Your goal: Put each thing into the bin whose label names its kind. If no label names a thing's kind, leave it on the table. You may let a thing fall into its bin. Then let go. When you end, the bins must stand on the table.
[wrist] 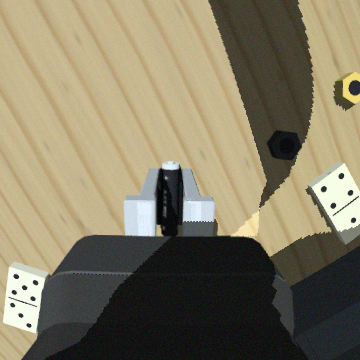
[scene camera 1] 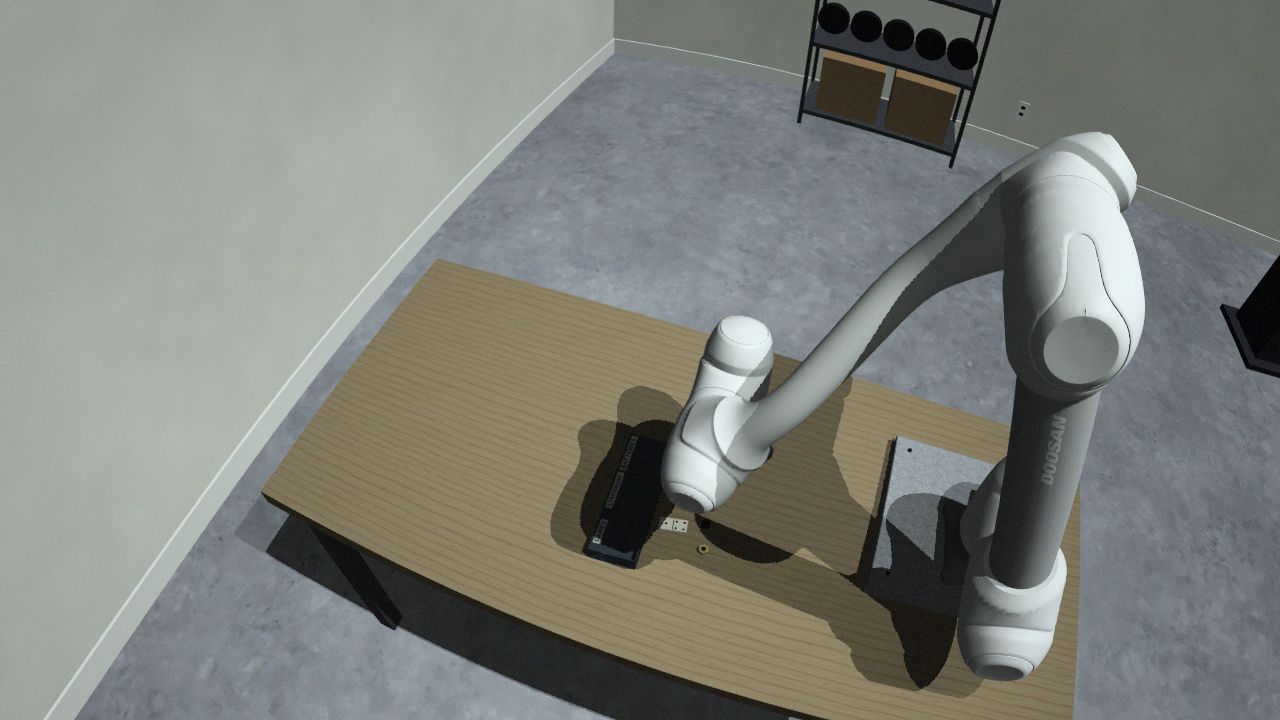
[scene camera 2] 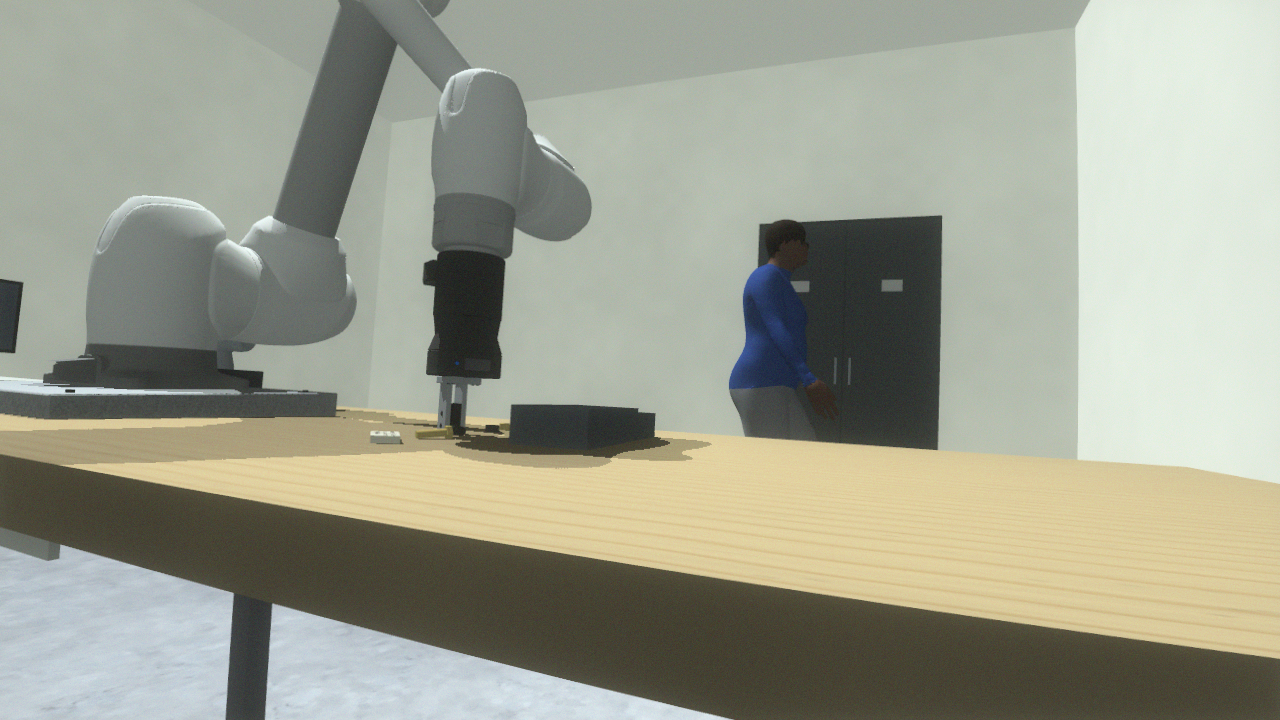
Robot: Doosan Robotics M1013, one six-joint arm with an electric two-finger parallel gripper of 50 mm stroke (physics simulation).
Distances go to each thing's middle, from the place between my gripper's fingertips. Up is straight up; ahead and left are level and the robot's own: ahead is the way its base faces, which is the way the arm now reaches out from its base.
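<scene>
Counted from my hand: black battery [wrist: 169,224], 1 cm above, 1 cm ahead; dark three-bin row [scene camera 1: 620,533], 2 cm above, 15 cm ahead, 6 cm to the left; black hex nut [wrist: 282,144], 1 cm ahead, 7 cm to the left.
</scene>
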